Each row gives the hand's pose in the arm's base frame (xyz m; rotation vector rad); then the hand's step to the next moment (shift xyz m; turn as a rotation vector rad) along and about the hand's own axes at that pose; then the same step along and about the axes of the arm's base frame.
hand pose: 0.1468 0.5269 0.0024 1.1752 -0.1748 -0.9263
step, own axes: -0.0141 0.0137 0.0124 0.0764 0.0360 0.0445
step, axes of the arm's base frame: -0.0087 0.0021 0.0215 0.0423 -0.0823 0.0236
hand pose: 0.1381 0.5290 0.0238 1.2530 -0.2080 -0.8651
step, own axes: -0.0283 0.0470 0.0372 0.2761 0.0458 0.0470
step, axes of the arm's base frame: -0.0192 -0.0062 0.0631 0.1804 -0.2172 -0.0284
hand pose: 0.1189 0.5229 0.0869 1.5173 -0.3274 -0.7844
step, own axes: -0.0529 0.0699 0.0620 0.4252 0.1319 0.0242
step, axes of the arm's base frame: -0.0605 -0.0223 0.0859 0.3244 -0.3057 0.0118
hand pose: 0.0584 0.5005 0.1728 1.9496 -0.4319 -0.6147
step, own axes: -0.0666 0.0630 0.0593 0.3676 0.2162 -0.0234
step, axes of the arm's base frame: -0.0908 -0.0336 0.0505 0.3032 -0.2765 0.1185
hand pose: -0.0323 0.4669 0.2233 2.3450 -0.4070 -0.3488
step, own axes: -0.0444 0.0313 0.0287 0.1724 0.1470 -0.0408
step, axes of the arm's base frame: -0.0568 -0.0221 0.0075 0.1443 -0.1429 0.1084
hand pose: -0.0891 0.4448 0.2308 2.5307 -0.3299 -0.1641
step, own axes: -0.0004 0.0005 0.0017 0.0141 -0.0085 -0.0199
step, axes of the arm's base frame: -0.0008 -0.0012 -0.0011 0.0190 0.0136 0.0110
